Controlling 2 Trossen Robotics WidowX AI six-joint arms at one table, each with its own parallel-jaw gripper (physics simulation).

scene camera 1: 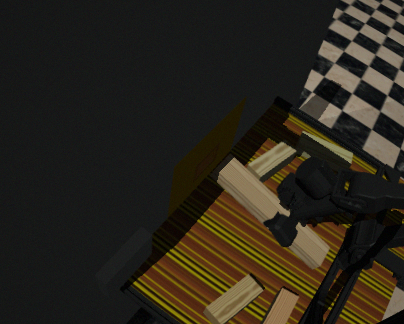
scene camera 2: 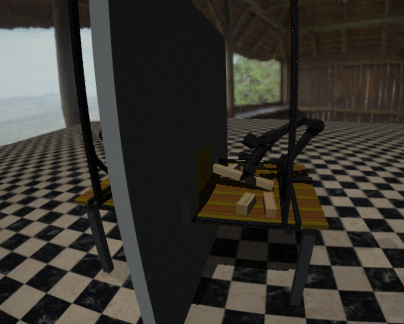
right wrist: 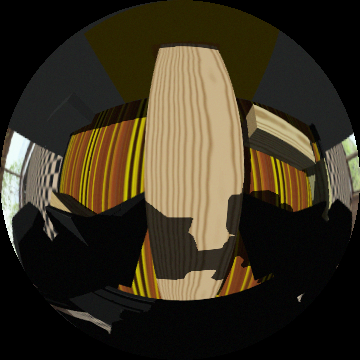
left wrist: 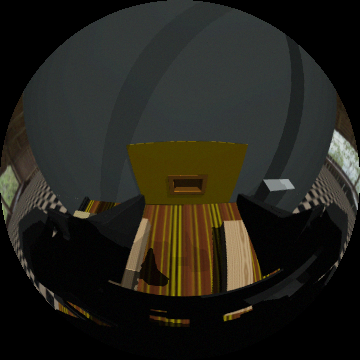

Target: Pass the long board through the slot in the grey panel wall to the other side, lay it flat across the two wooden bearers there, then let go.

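Places are measured from the left arm's base along level axes (x back, y down, z right), in metres.
Where they show: left gripper, fingertip midpoint: (left wrist: pixel 192 199); right gripper, fingertip midpoint: (scene camera 1: pixel 270 214) (scene camera 2: pixel 241 177) (right wrist: pixel 192 194); right arm's base, link origin: (scene camera 1: pixel 350 262).
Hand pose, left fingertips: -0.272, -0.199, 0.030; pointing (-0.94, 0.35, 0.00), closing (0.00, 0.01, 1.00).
After its pixels a point has its place, as x, y, z.
The long pale board (scene camera 1: pixel 249 189) @(-0.607, -0.080, 0.042) (scene camera 2: pixel 228 171) @(-0.615, -0.077, 0.064) (right wrist: pixel 193 134) @(-0.645, -0.070, 0.036) is held above the striped table and points at the yellow slot plate (scene camera 1: pixel 201 167) (right wrist: pixel 117 43) in the dark grey panel wall (scene camera 1: pixel 120 112) @(-0.483, -0.450, 0.316) (scene camera 2: pixel 168 128) @(-0.483, -0.376, 0.481). Its far end sits at the slot's mouth. My right gripper (scene camera 1: pixel 285 225) (scene camera 2: pixel 247 176) @(-0.678, -0.035, 0.036) (right wrist: pixel 192 194) @(-0.678, -0.035, 0.036) is shut on the board near its rear half. On the other side, the slot (left wrist: pixel 187 184) shows in the left wrist view, with no board end poking through. My left gripper (left wrist: pixel 192 199) @(-0.272, -0.199, 0.031) is open and empty over the two wooden bearers (left wrist: pixel 139 245) @(-0.279, -0.018, -0.077) (left wrist: pixel 236 255) @(-0.247, -0.019, 0.142).
Loose wooden blocks lie on the right arm's side of the table: two at the back (scene camera 1: pixel 269 161) @(-0.595, -0.031, -0.102) (scene camera 1: pixel 326 149) @(-0.705, -0.028, -0.260) and two near the front edge (scene camera 1: pixel 233 300) @(-0.723, -0.028, 0.264) (scene camera 1: pixel 281 306) @(-0.817, -0.025, 0.213) (scene camera 2: pixel 246 203) @(-0.728, -0.028, 0.301) (scene camera 2: pixel 269 204) @(-0.824, -0.025, 0.292). A small grey block (left wrist: pixel 278 184) @(-0.405, -0.081, 0.330) sticks out of the wall.
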